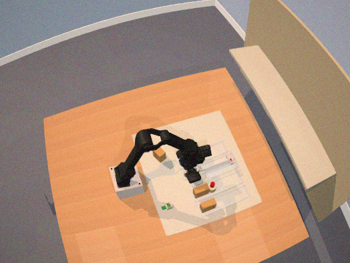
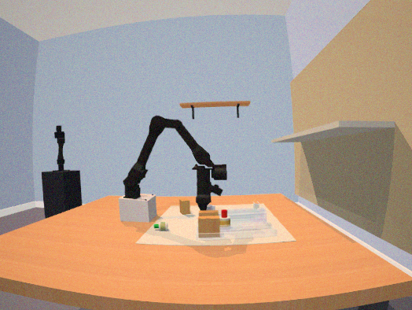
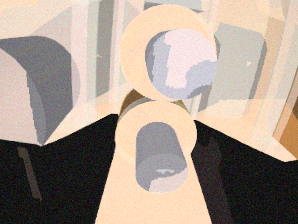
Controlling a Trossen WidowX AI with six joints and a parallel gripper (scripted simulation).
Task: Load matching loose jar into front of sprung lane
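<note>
The grey can is 80 mm to the left of my gripper tip. Also, from my gripper tip: clear pusher lane: 150 mm ahead, 10 mm to the right, 10 mm below.
</note>
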